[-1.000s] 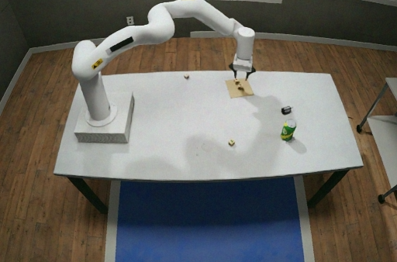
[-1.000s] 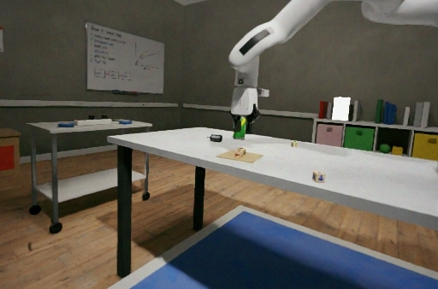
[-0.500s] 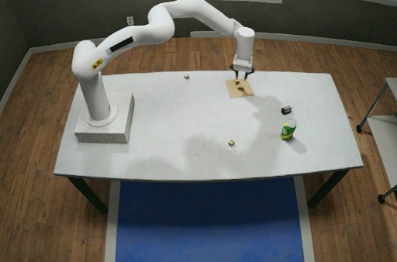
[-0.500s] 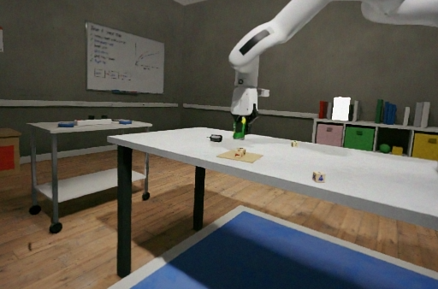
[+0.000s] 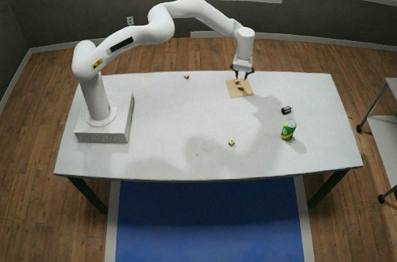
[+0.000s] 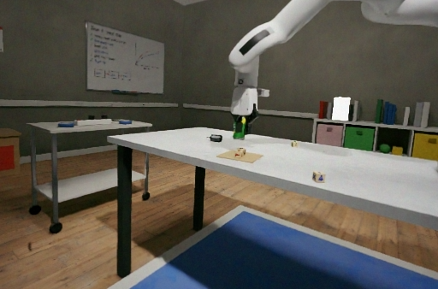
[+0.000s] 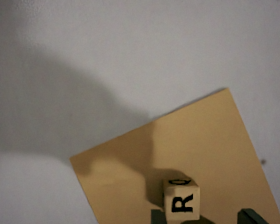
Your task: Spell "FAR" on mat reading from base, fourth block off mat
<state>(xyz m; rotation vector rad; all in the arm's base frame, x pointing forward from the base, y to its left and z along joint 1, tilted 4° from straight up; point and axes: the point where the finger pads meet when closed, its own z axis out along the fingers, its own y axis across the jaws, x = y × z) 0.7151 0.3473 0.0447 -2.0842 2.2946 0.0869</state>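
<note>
Now: hand 10 cm above the tan mat and 1 cm to the right of it. Round my hand: green soda can 30 cm to the right, 27 cm ahead, 4 cm below; small black object 29 cm ahead, 13 cm to the right, 9 cm below.
</note>
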